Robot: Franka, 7 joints.
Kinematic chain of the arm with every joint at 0, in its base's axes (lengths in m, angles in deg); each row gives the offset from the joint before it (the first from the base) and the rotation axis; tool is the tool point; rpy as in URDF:
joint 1: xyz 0 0 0.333 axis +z
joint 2: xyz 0 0 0 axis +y
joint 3: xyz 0 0 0.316 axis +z
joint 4: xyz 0.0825 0 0 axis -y
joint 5: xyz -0.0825 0 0.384 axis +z
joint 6: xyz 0 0 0 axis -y
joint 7: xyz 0.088 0 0 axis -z
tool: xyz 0 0 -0.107 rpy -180 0 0
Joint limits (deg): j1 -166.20..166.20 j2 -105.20..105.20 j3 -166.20..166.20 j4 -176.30..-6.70 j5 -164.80..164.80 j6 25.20..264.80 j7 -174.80..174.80
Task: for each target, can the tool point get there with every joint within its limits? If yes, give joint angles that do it. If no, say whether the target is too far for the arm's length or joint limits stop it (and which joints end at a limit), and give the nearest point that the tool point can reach.
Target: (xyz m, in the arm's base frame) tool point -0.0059 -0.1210 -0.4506
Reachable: no: joint limits stop it (at a limit: joint 2) | nearest point -0.0073 -0.1489 -0.3435 | short by 0.111 m
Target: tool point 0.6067 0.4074 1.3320
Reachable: no: too far | nearest point 0.4205 0.2824 1.0254 | short by 0.380 m
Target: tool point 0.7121 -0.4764 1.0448
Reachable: no: too far | nearest point 0.5485 -0.3669 0.8812 | short by 0.256 m
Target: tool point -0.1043 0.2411 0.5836
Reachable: yes | joints -111.22 59.99 -130.29 -147.79 -66.43 72.80 -63.04
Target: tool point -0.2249 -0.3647 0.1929
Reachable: yes | joints 3.20 -42.04 -126.74 -119.65 -4.87 75.84 -0.17
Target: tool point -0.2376 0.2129 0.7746
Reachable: yes | joints -137.64 66.85 -131.26 -131.48 38.62 229.72 8.26
